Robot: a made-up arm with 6 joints.
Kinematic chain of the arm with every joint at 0, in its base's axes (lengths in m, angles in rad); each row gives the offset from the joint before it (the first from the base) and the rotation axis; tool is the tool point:
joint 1: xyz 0 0 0.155 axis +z
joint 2: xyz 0 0 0 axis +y
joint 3: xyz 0 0 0.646 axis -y
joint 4: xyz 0 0 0 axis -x
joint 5: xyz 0.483 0 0 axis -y
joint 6: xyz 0 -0.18 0 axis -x
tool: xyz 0 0 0
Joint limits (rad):
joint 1: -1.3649..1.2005
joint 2: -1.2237..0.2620
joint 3: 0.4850..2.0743
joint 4: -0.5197..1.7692
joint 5: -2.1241..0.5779
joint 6: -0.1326..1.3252
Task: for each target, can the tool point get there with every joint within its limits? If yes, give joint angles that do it. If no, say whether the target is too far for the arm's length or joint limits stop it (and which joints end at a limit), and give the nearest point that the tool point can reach.
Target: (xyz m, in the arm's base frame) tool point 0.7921 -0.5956 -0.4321
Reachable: no: joint limits stop it (at a limit: joint 2, joint 3, joint 4) | nearest point 0.5406 -0.4065 0.7986 | short by 1.270 m
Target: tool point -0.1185 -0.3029 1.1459
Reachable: yes | joints 0.6319 -0.6388 0.6100 0.2499 -1.2302 1.1995
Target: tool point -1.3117 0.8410 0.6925
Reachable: no: too far | nearest point -0.9229 0.5917 0.5381 | short by 0.487 m
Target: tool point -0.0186 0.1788 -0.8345
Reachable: no: joint limits stop it (at a limit: joint 1, joint 2, joint 3) | nearest point -0.2134 1.0348 0.1217 | short by 1.298 m
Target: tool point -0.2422 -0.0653 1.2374
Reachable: yes | joints -0.3137 0.0409 1.8705 0.7072 -1.1457 0.2726
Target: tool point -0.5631 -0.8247 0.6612
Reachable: yes | joints 0.8535 -0.8828 1.7916 0.8579 -0.3745 0.7736
